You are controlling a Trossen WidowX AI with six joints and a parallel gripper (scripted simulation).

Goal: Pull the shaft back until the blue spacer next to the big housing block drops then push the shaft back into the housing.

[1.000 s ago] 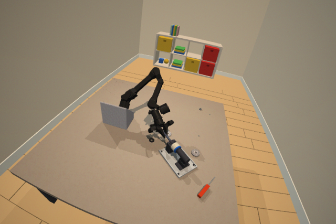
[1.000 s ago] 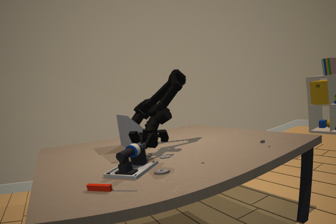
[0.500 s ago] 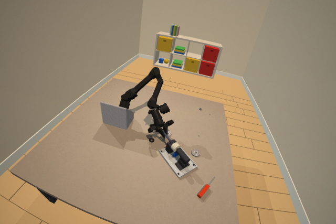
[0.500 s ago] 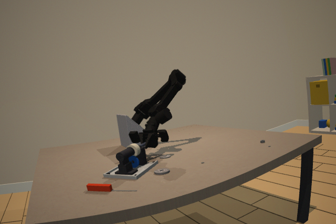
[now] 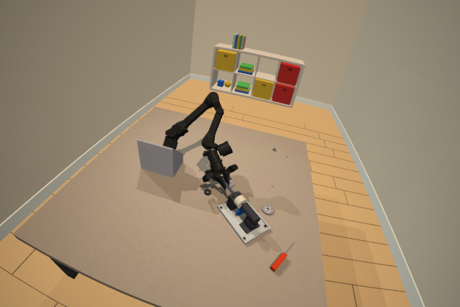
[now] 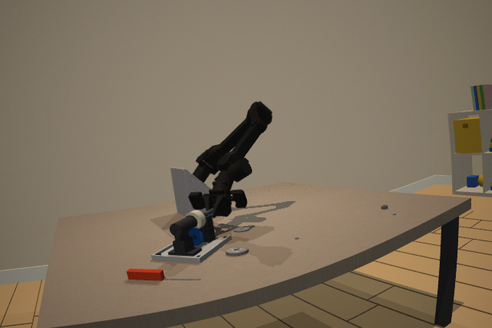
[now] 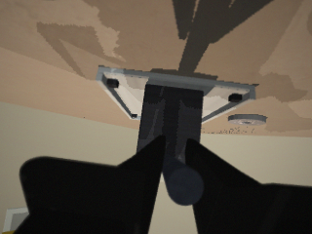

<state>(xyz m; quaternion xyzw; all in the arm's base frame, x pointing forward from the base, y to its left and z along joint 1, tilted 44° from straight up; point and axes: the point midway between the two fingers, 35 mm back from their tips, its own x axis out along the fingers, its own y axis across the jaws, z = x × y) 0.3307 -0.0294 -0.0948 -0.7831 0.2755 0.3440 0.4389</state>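
The thin dark shaft lies 3 cm to the right of my gripper tip, 3 cm ahead of it and 2 cm above it. From my gripper tip the other things lie so: small black ring: 10 cm behind, 6 cm below; blue spacer: 9 cm to the right, 9 cm ahead, 3 cm below.
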